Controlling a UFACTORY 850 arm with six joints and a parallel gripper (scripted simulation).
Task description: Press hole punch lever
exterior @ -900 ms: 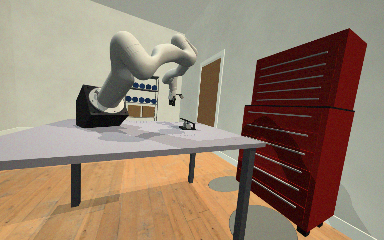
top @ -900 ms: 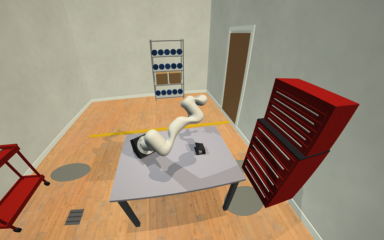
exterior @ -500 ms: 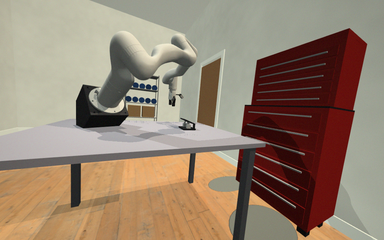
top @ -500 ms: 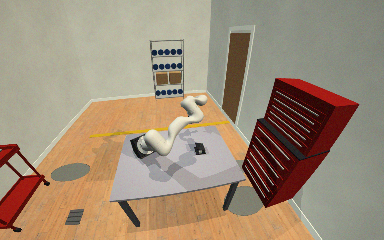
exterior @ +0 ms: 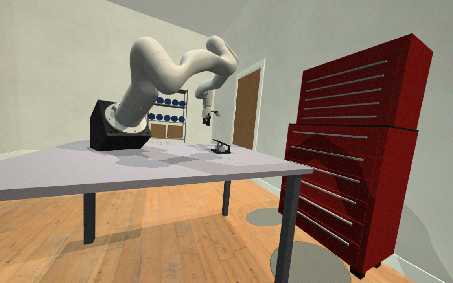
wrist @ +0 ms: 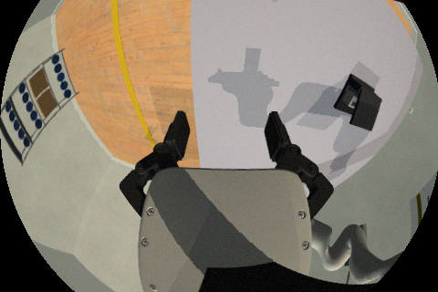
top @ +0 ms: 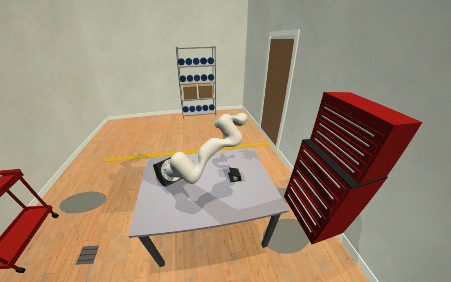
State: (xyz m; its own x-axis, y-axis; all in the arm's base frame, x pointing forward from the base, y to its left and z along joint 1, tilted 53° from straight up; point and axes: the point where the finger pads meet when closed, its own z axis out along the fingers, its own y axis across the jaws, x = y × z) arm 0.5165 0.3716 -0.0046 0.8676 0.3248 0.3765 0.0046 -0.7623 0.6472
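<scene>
Right now my hand is 34 cm to the left of the black hole punch, 15 cm above it and 3 cm past it.
</scene>
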